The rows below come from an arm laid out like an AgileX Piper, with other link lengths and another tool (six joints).
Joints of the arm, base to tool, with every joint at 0 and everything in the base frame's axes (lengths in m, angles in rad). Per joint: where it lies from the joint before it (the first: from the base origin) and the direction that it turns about. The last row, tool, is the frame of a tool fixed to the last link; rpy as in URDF.
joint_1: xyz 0 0 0.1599 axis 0 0 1
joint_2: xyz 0 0 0 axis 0 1 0
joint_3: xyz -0.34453 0 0.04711 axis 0 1 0
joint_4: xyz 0.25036 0 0.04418 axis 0.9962 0 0.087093
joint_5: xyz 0 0 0 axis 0 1 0
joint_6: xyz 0.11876 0 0.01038 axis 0.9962 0 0.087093
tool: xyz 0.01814 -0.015 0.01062 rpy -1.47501 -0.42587 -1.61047
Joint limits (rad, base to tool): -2.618..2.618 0..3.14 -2.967..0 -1.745..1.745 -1.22..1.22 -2.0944..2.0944
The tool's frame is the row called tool.
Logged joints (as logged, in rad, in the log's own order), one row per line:
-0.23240 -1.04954 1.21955 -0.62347 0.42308 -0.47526
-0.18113 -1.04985 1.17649 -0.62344 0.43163 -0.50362
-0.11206 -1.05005 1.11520 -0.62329 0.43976 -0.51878
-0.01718 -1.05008 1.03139 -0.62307 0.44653 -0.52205
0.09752 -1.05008 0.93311 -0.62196 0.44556 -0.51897
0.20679 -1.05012 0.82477 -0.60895 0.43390 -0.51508
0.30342 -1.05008 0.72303 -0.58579 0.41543 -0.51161
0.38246 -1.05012 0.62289 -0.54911 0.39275 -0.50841
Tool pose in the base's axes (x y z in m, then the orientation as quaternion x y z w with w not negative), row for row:
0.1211 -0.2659 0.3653 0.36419 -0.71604 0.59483 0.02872
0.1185 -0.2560 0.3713 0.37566 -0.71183 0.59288 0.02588
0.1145 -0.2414 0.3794 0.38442 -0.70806 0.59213 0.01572
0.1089 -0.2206 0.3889 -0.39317 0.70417 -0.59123 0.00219
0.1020 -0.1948 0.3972 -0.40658 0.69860 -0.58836 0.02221
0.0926 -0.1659 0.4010 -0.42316 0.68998 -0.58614 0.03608
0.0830 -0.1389 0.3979 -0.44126 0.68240 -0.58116 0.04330
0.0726 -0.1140 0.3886 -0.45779 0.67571 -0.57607 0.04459
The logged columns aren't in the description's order. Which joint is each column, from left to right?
Columns, left to right: joint_5, joint_1, joint_2, joint_3, joint_4, joint_6.
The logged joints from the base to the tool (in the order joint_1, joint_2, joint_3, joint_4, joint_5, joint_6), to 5 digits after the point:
-1.04954 1.21955 -0.62347 0.42308 -0.23240 -0.47526
-1.04985 1.17649 -0.62344 0.43163 -0.18113 -0.50362
-1.05005 1.11520 -0.62329 0.43976 -0.11206 -0.51878
-1.05008 1.03139 -0.62307 0.44653 -0.01718 -0.52205
-1.05008 0.93311 -0.62196 0.44556 0.09752 -0.51897
-1.05012 0.82477 -0.60895 0.43390 0.20679 -0.51508
-1.05008 0.72303 -0.58579 0.41543 0.30342 -0.51161
-1.05012 0.62289 -0.54911 0.39275 0.38246 -0.50841

